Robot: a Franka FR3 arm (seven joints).
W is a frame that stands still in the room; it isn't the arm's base.
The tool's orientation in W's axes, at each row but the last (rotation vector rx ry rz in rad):
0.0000, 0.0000, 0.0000
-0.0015, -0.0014, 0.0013
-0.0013, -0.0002, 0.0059
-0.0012, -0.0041, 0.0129
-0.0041, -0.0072, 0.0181
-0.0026, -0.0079, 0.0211
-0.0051, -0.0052, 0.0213
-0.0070, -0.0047, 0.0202
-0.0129, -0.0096, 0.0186
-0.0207, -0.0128, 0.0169
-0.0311, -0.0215, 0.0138
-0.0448, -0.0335, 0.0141
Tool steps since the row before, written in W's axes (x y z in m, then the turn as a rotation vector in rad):
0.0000, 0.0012, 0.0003, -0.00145, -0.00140, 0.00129
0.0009, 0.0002, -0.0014, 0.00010, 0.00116, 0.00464
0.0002, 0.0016, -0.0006, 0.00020, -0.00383, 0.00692
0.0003, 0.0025, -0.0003, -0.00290, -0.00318, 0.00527
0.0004, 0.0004, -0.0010, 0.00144, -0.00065, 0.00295
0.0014, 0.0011, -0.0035, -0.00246, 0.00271, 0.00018
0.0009, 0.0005, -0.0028, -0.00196, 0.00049, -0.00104
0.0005, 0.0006, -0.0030, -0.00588, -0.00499, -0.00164
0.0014, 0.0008, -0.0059, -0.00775, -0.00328, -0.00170
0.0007, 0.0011, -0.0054, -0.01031, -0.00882, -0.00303
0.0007, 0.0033, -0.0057, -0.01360, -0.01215, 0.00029
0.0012, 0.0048, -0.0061, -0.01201, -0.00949, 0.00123
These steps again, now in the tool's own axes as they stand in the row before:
0.0000, 0.0012, 0.0003, -0.00145, -0.00140, 0.00129
0.0009, 0.0002, -0.0014, 0.00011, 0.00115, 0.00464
0.0002, 0.0016, -0.0006, 0.00018, -0.00384, 0.00691
0.0003, 0.0025, -0.0003, -0.00292, -0.00315, 0.00528
0.0004, 0.0004, -0.0010, 0.00145, -0.00069, 0.00294
0.0014, 0.0011, -0.0035, -0.00240, 0.00276, 0.00021
0.0009, 0.0005, -0.0028, -0.00195, 0.00054, -0.00103
0.0005, 0.0006, -0.0030, -0.00599, -0.00486, -0.00165
0.0014, 0.0009, -0.0059, -0.00783, -0.00311, -0.00167
0.0007, 0.0012, -0.0054, -0.01050, -0.00858, -0.00308
0.0006, 0.0035, -0.0056, -0.01376, -0.01197, 0.00021
0.0011, 0.0051, -0.0059, -0.01210, -0.00937, 0.00121

